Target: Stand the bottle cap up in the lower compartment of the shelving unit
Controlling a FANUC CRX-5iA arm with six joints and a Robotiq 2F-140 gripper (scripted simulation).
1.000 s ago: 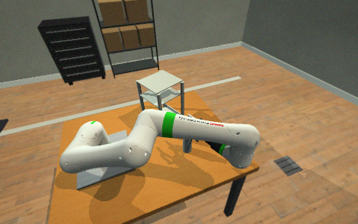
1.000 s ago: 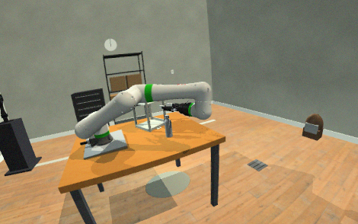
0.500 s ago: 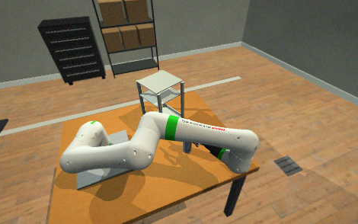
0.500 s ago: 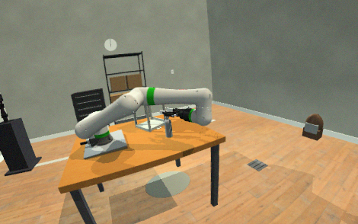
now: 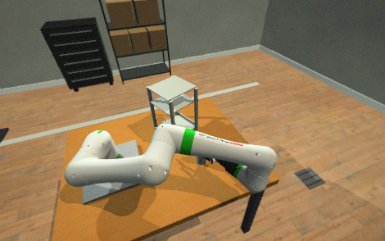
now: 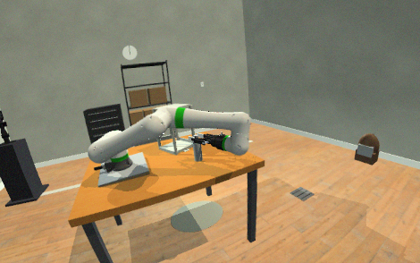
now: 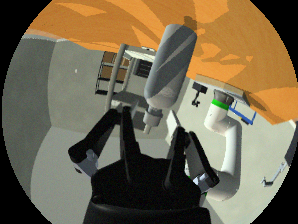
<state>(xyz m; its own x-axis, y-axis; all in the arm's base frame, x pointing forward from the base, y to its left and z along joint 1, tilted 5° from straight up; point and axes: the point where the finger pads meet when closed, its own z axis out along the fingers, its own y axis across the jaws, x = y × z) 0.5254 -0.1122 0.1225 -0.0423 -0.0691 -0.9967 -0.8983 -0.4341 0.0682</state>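
The pale grey bottle is 50 mm below my hand. The rest, counted from my hand: shelving unit (80 mm behind, 330 mm to the left, 10 mm above).
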